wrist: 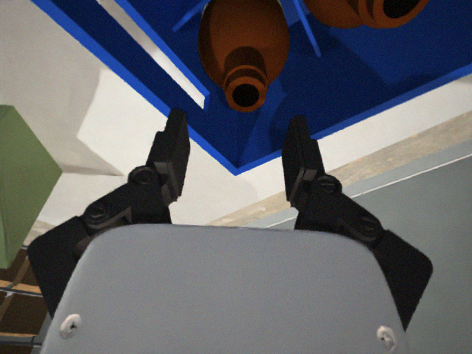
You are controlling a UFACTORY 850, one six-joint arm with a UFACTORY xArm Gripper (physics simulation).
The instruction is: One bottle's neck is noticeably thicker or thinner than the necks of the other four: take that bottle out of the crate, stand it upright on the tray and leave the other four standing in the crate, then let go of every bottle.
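The blue crate (167, 111) shows at the top, with one corner pointing toward my gripper. A brown bottle (244, 47) stands in it near that corner, its open mouth toward the camera. Part of a second brown bottle (342, 11) shows at the top right; its neck and mouth look wider than those of the first. My gripper (237, 131) is open and empty, its fingertips over the crate's corner, just short of the first bottle's mouth in the view. The other bottles and the tray cannot be made out.
Blue divider walls (309, 30) stand between the bottles, and a slotted crate side (160, 52) runs at the left. A green object (25, 180) is at the left edge. A grey-green surface (425, 210) lies at the right, beyond a pale strip.
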